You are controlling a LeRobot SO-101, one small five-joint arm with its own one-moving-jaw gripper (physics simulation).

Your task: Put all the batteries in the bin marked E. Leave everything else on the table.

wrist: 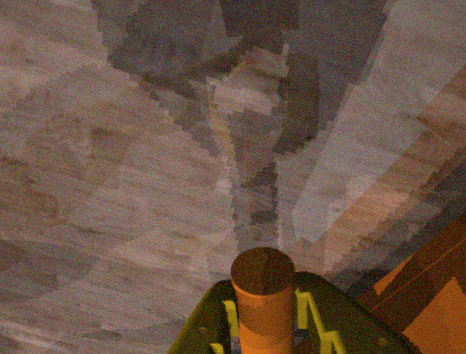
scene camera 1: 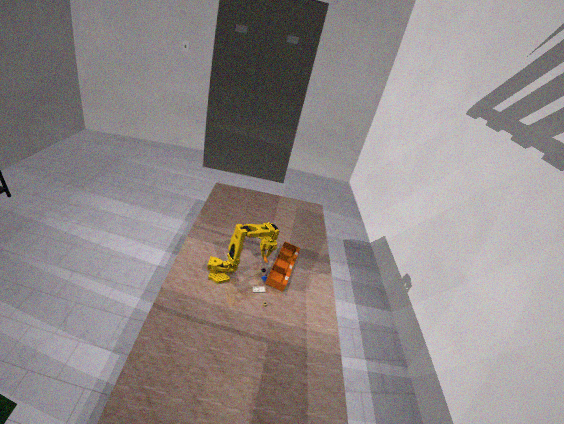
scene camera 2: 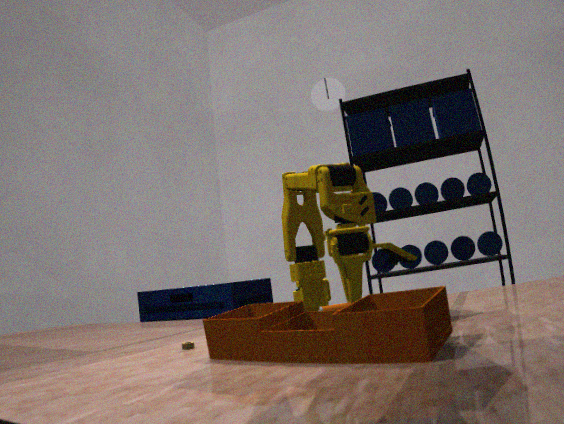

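Pixels of known places: hand at its tool point: (wrist: 237, 299) (scene camera 1: 263, 256); arm's base at its link origin: (scene camera 1: 224, 274).
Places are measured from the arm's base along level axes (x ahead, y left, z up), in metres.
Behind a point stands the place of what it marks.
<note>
An orange cylindrical battery (scene camera 1: 266, 260) @(x 0.165, y 0.090, z 0.042 m) (scene camera 2: 334, 307) @(x 0.170, y 0.096, z 0.040 m) (wrist: 265, 322) @(x 0.156, y 0.114, z 0.043 m) is between the two jaws, which press on its two sides. Its pale end shows just above the bin's rim in scene camera 2. My gripper (scene camera 1: 265, 257) @(x 0.149, y 0.114, z 0.039 m) (scene camera 2: 354, 301) (wrist: 264, 305) @(x 0.149, y 0.114, z 0.039 m) is shut on this battery and points down beside the bins, on the arm's side. The orange bin block (scene camera 1: 270, 283) @(x 0.196, y -0.019, z 0.022 m) (scene camera 2: 320, 346) @(x 0.292, y 0.113, z 0.017 m) (wrist: 435, 300) @(x 0.208, y 0.116, z 0.024 m) has several compartments and stands on the table. Small pale labels show on it in scene camera 1, but their letters are too small to read.
Near the bins, in scene camera 1, are a small dark thing (scene camera 1: 263, 270) @(x 0.160, y 0.058, z 0.008 m), a blue thing (scene camera 1: 264, 278) @(x 0.169, y 0.014, z 0.008 m), a white block (scene camera 1: 258, 289) @(x 0.151, y -0.050, z 0.007 m) and a small yellow-and-dark thing (scene camera 1: 265, 304) @(x 0.187, y -0.117, z 0.008 m). A small brownish piece (scene camera 2: 188, 345) @(x 0.191, y -0.108, z 0.005 m) lies left of the bins in scene camera 2.
</note>
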